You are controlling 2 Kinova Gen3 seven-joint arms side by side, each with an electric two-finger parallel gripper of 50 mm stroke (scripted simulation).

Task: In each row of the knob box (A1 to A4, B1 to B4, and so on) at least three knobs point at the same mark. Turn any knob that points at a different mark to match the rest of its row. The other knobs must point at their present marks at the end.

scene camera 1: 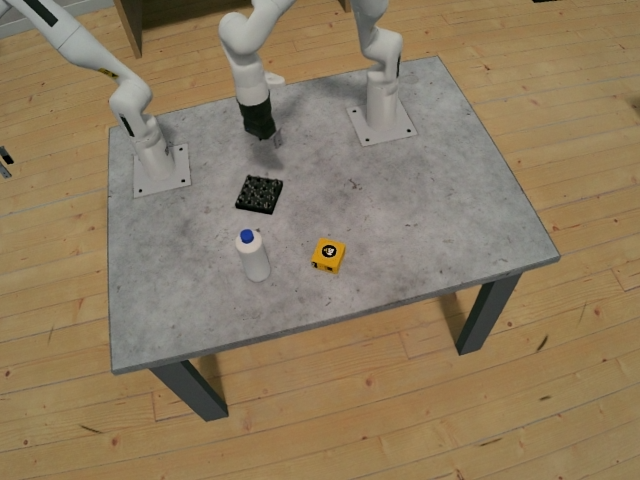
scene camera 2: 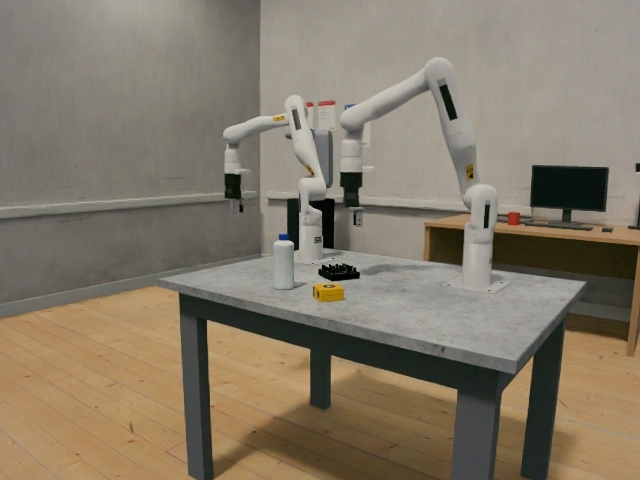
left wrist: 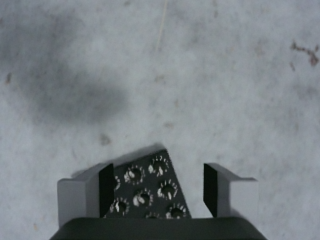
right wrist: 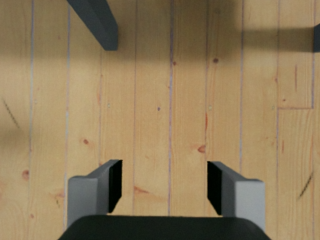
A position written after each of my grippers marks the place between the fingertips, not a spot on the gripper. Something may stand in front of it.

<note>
In view: my left gripper (scene camera 1: 270, 142), my right gripper (right wrist: 164, 178) and a white bottle (scene camera 2: 283, 248).
My left gripper also shows in scene camera 2 (scene camera 2: 358, 225) and in the left wrist view (left wrist: 158, 182). The left wrist view misses the white bottle: it is out of frame. The right wrist view does not show the white bottle: it is out of frame.
</note>
